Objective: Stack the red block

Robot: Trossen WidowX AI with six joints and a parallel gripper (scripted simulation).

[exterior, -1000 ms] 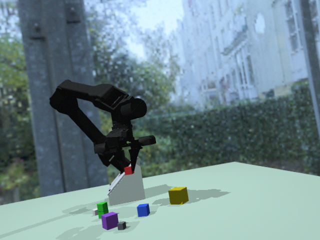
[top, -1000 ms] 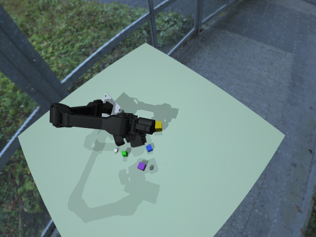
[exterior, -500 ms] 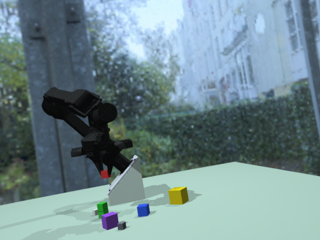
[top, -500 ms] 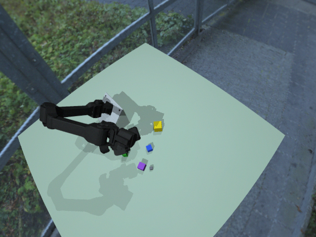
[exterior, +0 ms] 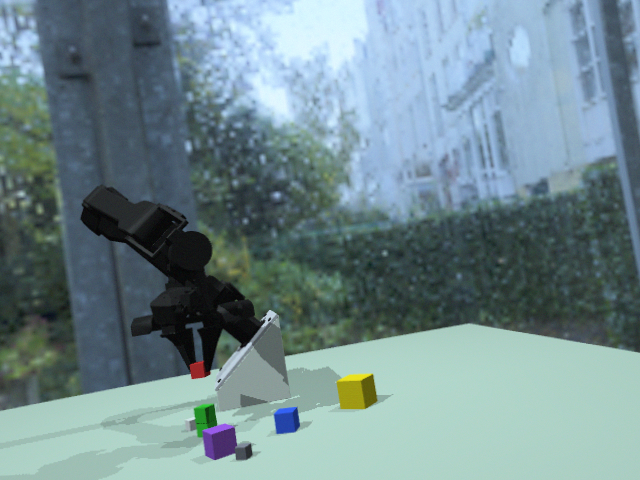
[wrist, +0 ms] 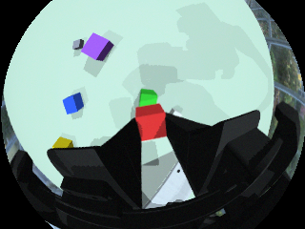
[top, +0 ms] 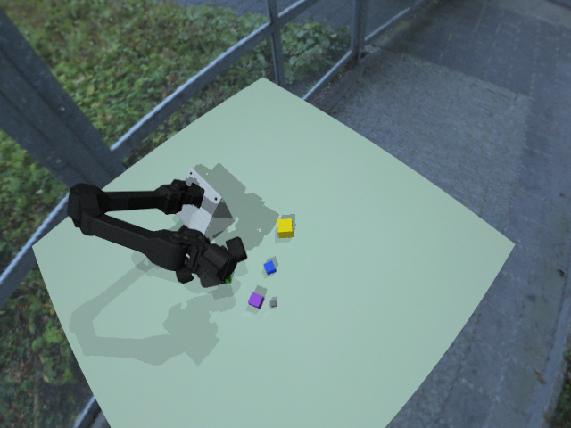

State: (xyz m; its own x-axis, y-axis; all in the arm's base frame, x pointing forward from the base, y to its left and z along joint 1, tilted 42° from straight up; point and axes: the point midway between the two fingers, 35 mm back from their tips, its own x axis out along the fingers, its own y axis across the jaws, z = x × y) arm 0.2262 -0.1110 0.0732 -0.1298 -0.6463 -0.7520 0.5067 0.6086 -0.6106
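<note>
Right now my gripper tip is 60 mm past the white cube, 20 mm to the left of it and 90 mm above it. Also, from my gripper tip: red block: right at my gripper tip; then blue cube: 80 mm ahead, 110 mm to the left, 80 mm below; then purple cube: 120 mm ahead, 80 mm below.
</note>
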